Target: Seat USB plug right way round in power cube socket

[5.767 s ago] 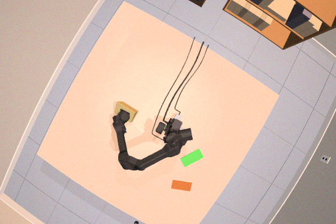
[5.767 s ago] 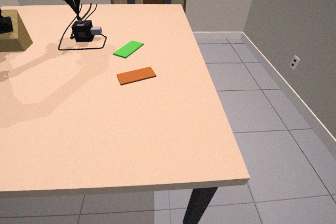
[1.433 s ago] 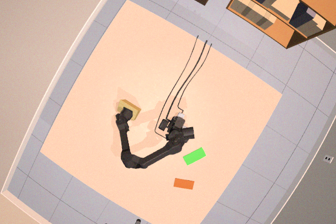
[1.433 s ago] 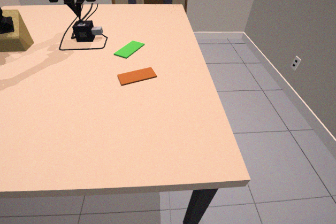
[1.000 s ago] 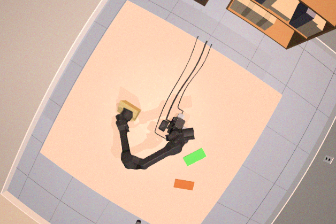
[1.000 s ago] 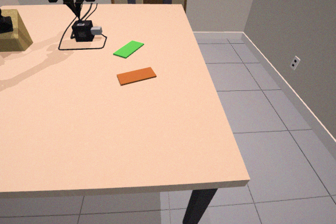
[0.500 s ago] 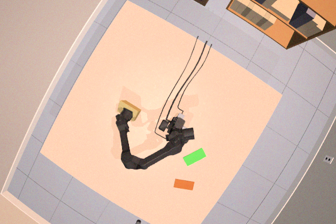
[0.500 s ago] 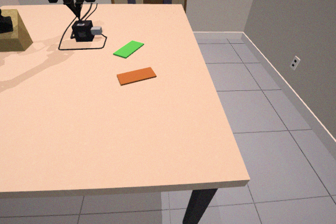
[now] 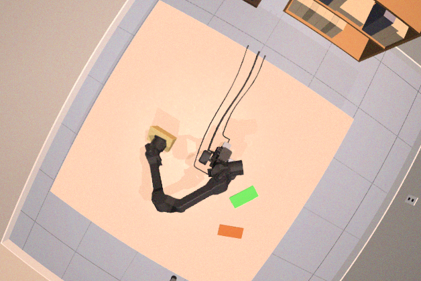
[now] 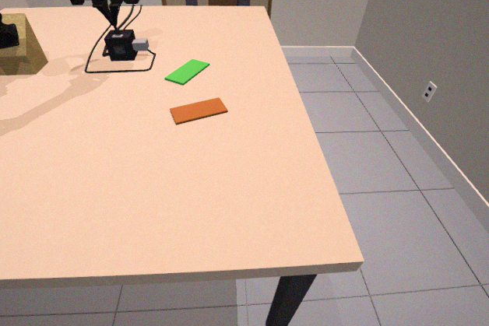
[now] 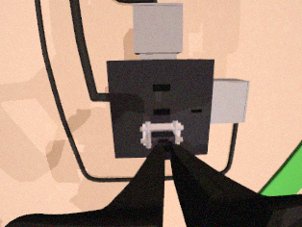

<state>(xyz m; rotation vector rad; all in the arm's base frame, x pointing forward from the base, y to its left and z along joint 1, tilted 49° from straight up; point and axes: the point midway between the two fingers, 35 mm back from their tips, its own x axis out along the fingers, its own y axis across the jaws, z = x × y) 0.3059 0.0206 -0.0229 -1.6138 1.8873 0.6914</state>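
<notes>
Right now my gripper tip is 20 mm above the USB plug. Round my gripper tip: green card: 210 mm ahead, 130 mm to the right, 100 mm below; orange card: 230 mm ahead, 350 mm to the right, 100 mm below; USB socket: 40 mm below.
</notes>
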